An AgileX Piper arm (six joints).
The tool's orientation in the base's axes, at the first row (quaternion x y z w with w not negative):
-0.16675 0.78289 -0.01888 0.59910
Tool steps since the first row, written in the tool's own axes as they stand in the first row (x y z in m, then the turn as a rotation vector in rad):
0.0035 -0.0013 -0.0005 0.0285 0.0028 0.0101
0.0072 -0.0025 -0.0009 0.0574 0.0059 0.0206
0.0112 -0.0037 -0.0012 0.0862 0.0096 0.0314
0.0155 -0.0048 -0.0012 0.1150 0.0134 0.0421
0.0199 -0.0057 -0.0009 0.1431 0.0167 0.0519
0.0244 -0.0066 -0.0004 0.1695 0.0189 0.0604
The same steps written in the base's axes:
-0.0010 -0.0023 -0.0028 0.0024 -0.0037 -0.0300
-0.0019 -0.0046 -0.0059 0.0050 -0.0072 -0.0606
-0.0028 -0.0069 -0.0092 0.0078 -0.0101 -0.0914
-0.0035 -0.0091 -0.0130 0.0105 -0.0128 -0.1221
-0.0040 -0.0112 -0.0170 0.0126 -0.0160 -0.1518
-0.0043 -0.0132 -0.0211 0.0141 -0.0200 -0.1793

